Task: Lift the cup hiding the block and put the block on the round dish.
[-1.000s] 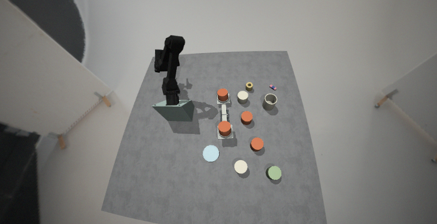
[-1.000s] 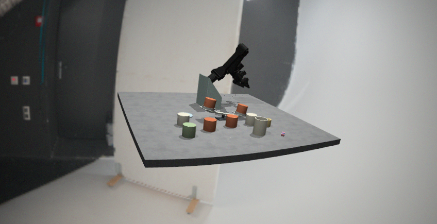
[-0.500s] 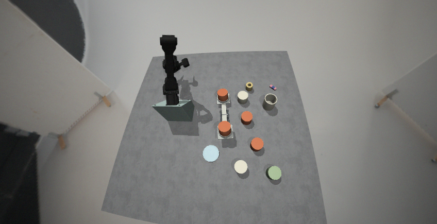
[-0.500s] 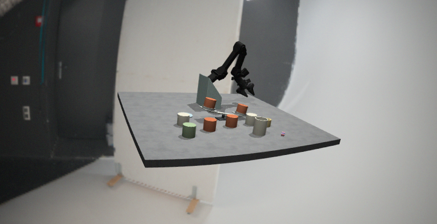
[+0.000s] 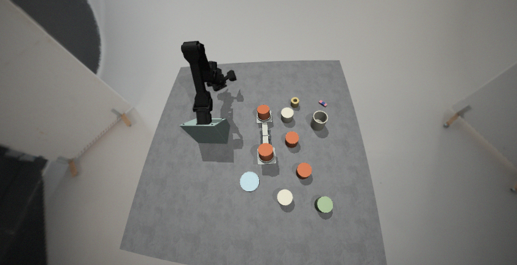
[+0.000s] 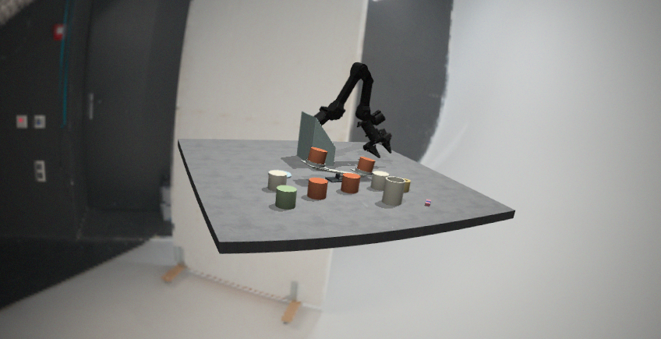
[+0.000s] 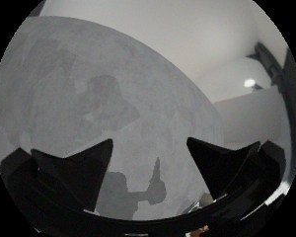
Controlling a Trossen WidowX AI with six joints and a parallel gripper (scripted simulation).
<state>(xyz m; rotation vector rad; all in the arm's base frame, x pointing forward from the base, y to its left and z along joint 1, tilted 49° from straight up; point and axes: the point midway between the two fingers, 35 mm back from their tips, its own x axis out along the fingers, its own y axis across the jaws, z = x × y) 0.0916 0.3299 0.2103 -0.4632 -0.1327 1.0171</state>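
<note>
The orange cup lies 26 cm to the right of my gripper tip, 20 cm ahead of it and 1 cm above it. Also, from my gripper tip: striped block: 58 cm ahead, 22 cm to the right, 4 cm below; then pale green block: 29 cm to the right, 20 cm ahead; then yellow ring: 40 cm ahead, 21 cm to the right, 2 cm below.
</note>
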